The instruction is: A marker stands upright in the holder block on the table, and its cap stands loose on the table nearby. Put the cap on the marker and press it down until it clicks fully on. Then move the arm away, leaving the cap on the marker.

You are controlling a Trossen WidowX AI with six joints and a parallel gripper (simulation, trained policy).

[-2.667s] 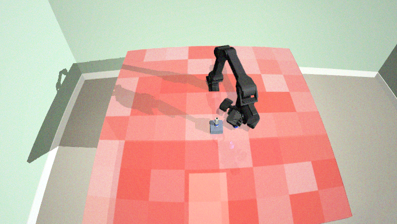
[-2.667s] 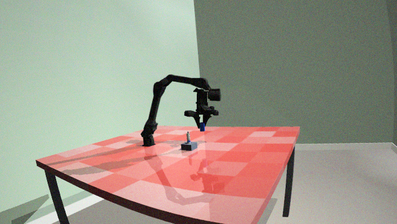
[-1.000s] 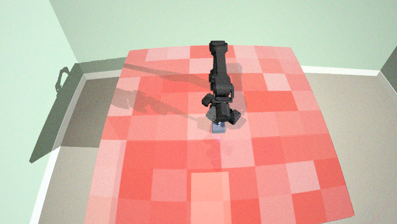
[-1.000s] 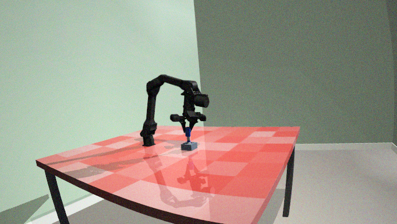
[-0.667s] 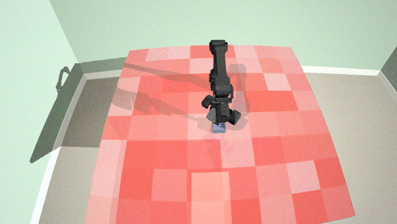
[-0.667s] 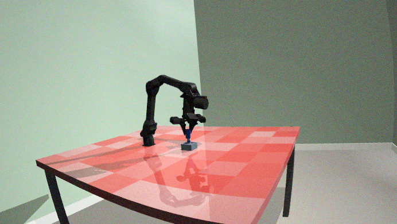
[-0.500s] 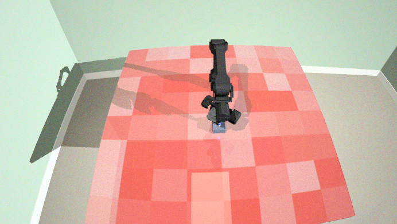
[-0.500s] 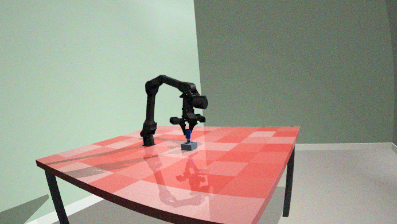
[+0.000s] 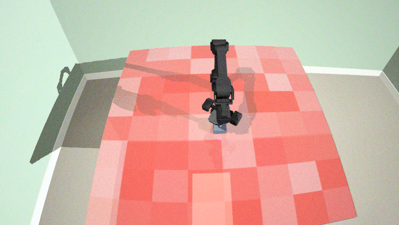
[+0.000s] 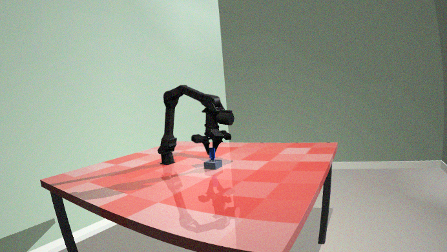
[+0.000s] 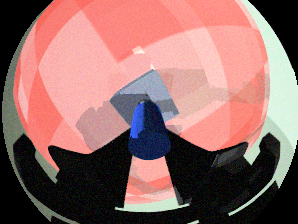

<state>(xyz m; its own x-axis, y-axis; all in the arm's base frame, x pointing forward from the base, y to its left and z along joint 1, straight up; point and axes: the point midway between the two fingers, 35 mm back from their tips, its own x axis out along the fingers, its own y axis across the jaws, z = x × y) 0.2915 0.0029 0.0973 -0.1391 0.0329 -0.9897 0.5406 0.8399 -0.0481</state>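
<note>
My gripper tip is now 1 cm short of the blue cap, 1 cm to the left of it and 1 cm below it. From my gripper tip the other things lie so: holder block 1 cm ahead, 1 cm to the right, 5 cm below.
</note>
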